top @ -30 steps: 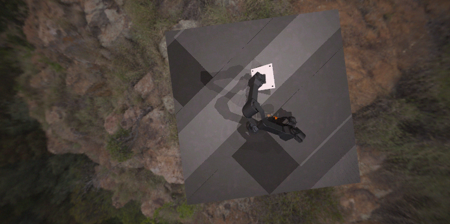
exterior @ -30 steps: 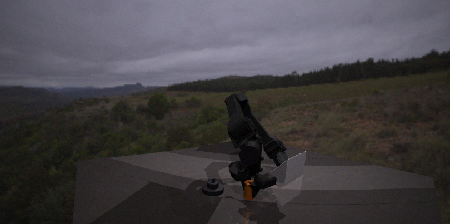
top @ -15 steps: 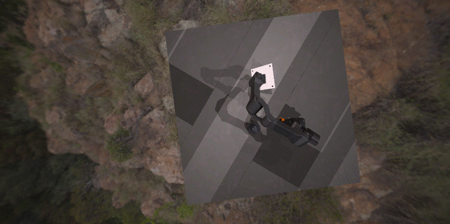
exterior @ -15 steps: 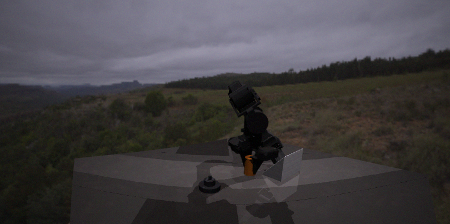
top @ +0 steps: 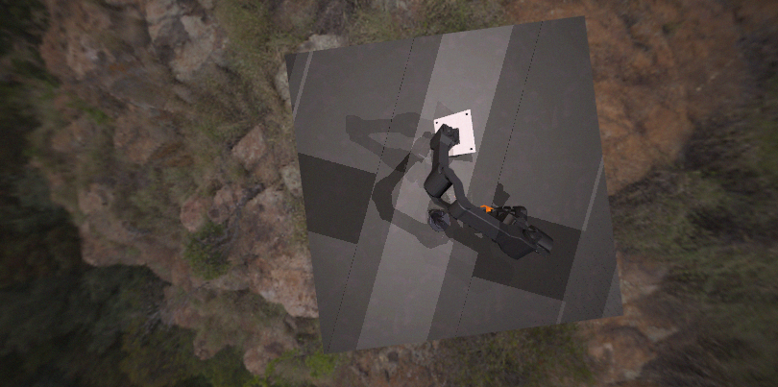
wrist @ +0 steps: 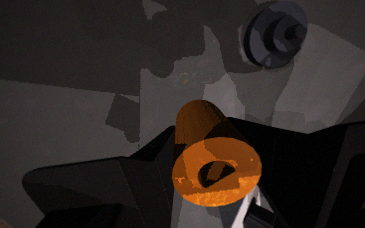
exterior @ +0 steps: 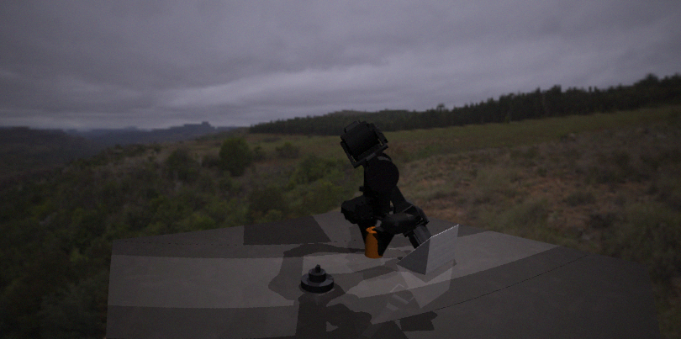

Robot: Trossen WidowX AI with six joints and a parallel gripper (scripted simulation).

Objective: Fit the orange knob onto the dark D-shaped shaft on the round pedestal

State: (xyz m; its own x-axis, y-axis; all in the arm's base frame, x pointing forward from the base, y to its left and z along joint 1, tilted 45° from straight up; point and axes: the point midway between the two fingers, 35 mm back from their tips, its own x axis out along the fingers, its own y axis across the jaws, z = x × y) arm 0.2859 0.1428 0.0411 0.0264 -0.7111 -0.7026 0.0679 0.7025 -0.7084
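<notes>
The round dark pedestal lies 50 mm ahead of my gripper tip, 140 mm to the right of it and 110 mm below it. The rest, counted from my gripper tip: orange knob (20 mm above).
</notes>
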